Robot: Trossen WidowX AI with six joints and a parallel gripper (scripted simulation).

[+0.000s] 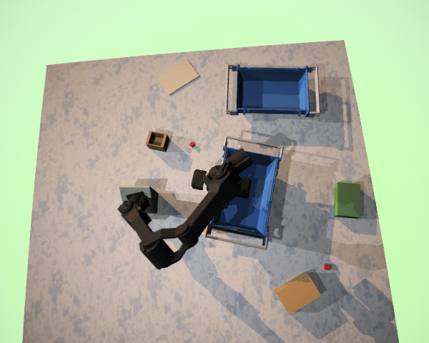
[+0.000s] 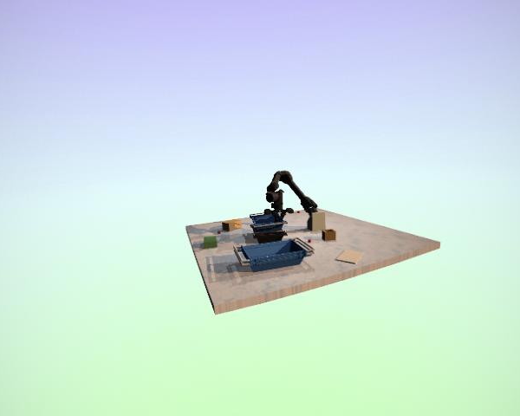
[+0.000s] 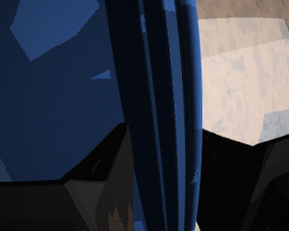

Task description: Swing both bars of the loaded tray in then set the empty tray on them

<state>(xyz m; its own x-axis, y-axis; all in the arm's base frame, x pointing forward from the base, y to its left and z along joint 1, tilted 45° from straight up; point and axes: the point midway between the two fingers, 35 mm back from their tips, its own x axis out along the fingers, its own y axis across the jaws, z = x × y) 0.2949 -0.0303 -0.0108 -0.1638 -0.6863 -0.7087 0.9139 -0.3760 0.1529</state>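
My gripper tip is 70 mm short of the blue tray, 30 mm to the left of it and 30 mm below it. The rest, counted from my gripper tip: green block 430 mm ahead, 120 mm to the right, 60 mm below; brown box 210 mm behind, 240 mm to the left, 70 mm below; orange block 180 mm ahead, 390 mm to the right, 50 mm below.
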